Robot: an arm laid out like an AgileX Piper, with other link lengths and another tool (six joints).
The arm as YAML. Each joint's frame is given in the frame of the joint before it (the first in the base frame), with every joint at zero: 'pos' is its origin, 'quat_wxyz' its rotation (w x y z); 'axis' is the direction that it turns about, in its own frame. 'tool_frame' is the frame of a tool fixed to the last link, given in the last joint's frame.
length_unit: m
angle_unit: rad
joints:
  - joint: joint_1
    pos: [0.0, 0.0, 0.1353]
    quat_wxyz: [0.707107, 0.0, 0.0, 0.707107]
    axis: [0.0, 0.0, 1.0]
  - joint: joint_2
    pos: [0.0, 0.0, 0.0]
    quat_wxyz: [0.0, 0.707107, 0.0, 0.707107]
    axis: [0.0, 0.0, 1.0]
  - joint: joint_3
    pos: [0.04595, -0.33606, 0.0]
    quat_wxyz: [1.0, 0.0, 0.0, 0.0]
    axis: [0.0, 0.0, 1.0]
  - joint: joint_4
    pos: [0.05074, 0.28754, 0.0]
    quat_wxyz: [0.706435, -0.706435, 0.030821, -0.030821]
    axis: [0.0, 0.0, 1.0]
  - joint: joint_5
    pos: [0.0, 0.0, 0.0]
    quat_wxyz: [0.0, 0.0, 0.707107, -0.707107]
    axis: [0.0, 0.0, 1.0]
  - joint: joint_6
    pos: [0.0, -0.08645, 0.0]
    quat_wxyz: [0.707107, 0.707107, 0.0, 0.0]
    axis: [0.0, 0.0, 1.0]
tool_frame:
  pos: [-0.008, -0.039, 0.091]
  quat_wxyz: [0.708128, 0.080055, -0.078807, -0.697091]
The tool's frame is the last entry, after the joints.
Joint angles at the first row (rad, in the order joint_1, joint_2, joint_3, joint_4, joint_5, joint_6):
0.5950 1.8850 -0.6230 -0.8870 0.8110 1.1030
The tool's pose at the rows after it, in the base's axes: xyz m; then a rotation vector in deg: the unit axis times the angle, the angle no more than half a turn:
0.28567, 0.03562, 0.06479, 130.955, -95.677, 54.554
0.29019, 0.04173, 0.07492, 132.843, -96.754, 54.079
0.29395, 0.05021, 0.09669, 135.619, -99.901, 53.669
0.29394, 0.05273, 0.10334, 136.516, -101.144, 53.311
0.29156, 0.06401, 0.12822, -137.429, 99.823, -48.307
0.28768, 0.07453, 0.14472, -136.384, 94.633, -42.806
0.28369, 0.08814, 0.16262, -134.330, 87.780, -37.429
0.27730, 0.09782, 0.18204, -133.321, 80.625, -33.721
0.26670, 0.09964, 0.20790, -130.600, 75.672, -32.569
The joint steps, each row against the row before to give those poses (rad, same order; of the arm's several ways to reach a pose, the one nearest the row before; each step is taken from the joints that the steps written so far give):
0.0010 -0.0110 -0.0150 0.0210 0.0040 -0.0270
0.0000 -0.0380 -0.0190 0.0380 0.0020 -0.0570
0.0000 -0.0820 -0.0250 0.0710 0.0080 -0.0870
0.0000 -0.0270 -0.0060 0.0260 0.0010 -0.0270
0.0000 -0.1090 -0.0180 0.1180 -0.0040 -0.1510
0.0000 -0.0850 -0.0020 0.0980 -0.0240 -0.1370
0.0000 -0.0890 0.0000 0.1110 -0.0390 -0.1510
0.0000 -0.0860 0.0000 0.1010 -0.0120 -0.1530
0.0000 -0.1060 0.0000 0.0690 0.0160 -0.0970

